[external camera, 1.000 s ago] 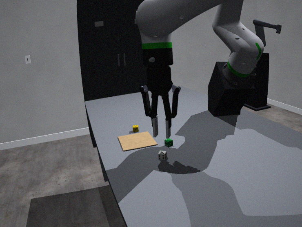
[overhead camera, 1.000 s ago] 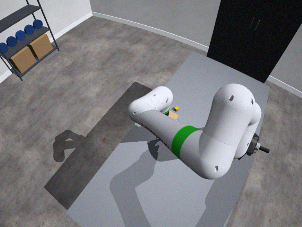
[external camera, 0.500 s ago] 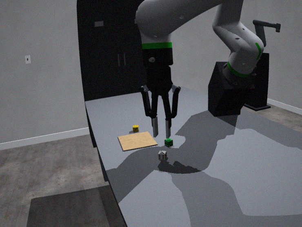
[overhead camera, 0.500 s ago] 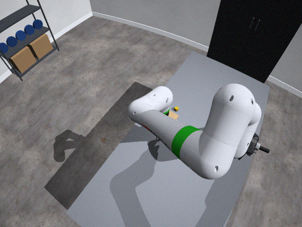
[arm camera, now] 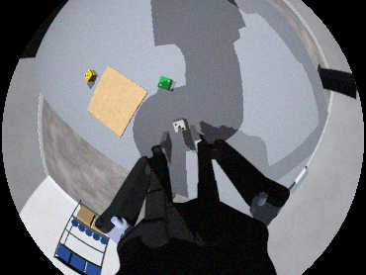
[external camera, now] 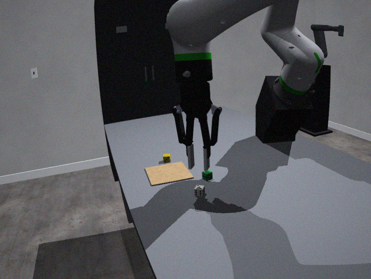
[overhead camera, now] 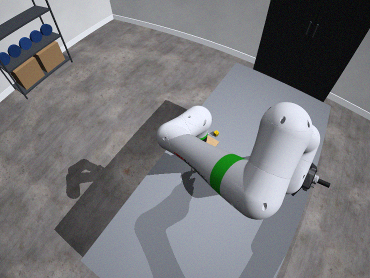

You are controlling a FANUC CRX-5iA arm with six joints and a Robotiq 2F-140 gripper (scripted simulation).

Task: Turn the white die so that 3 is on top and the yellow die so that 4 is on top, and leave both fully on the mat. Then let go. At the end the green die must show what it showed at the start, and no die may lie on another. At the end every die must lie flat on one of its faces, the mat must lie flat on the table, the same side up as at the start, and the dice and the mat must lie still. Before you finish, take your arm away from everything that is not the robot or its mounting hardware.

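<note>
My hand is 10 cm above the white die. Also, from my hand: tan mat: 18 cm to the right, 12 cm below, 5 cm ahead; then green die: 10 cm below, 8 cm to the right, 6 cm behind; then yellow die: 28 cm to the right, 10 cm below, 3 cm ahead.
</note>
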